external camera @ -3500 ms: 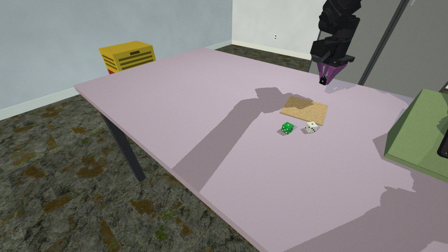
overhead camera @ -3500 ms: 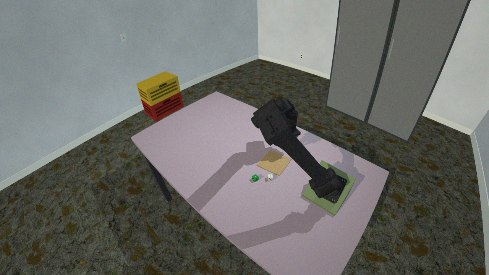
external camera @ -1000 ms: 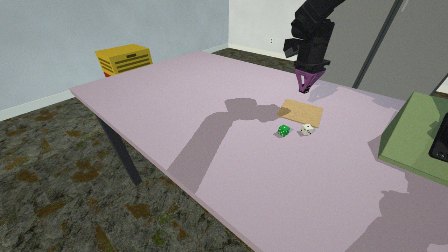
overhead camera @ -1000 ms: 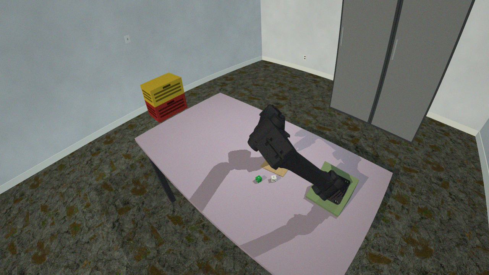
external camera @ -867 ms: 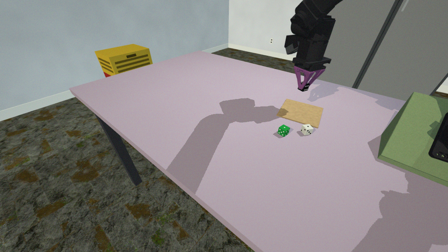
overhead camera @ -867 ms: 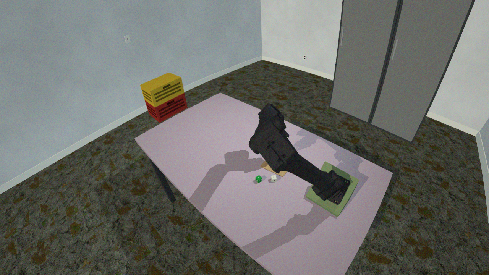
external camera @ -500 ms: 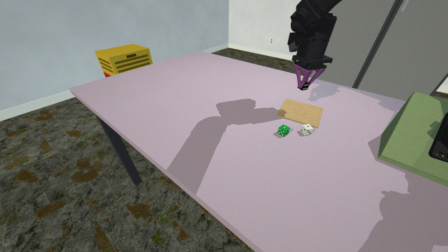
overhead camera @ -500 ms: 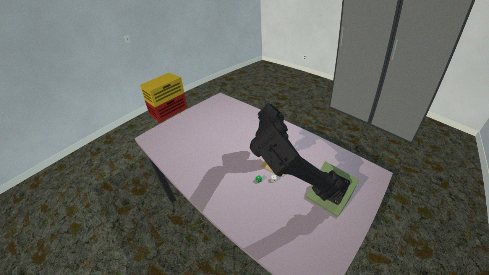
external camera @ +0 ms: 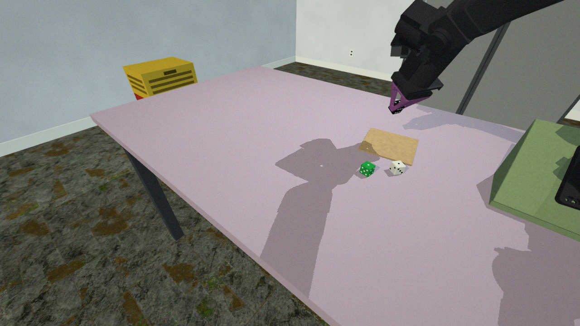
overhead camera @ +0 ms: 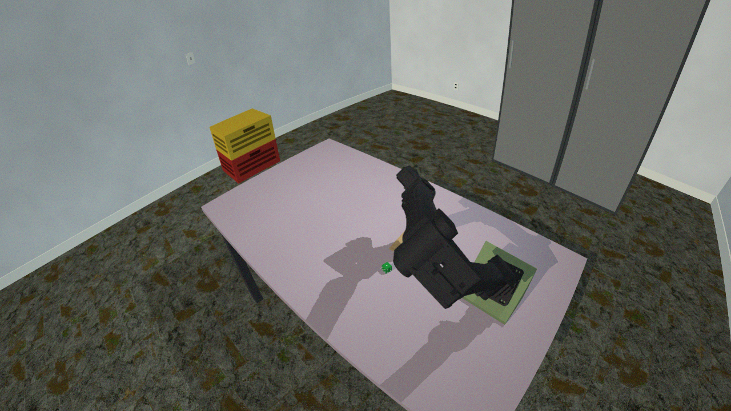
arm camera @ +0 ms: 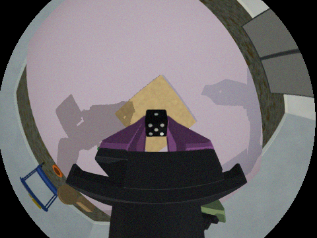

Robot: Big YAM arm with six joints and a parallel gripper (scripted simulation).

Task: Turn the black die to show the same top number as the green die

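The tan mat lies 110 mm below my hand and 10 mm behind it. Also, from my hand: black die (right at my hand); green die (160 mm to the left, 100 mm below, 10 mm behind); white die (110 mm to the left, 100 mm below, 70 mm behind).
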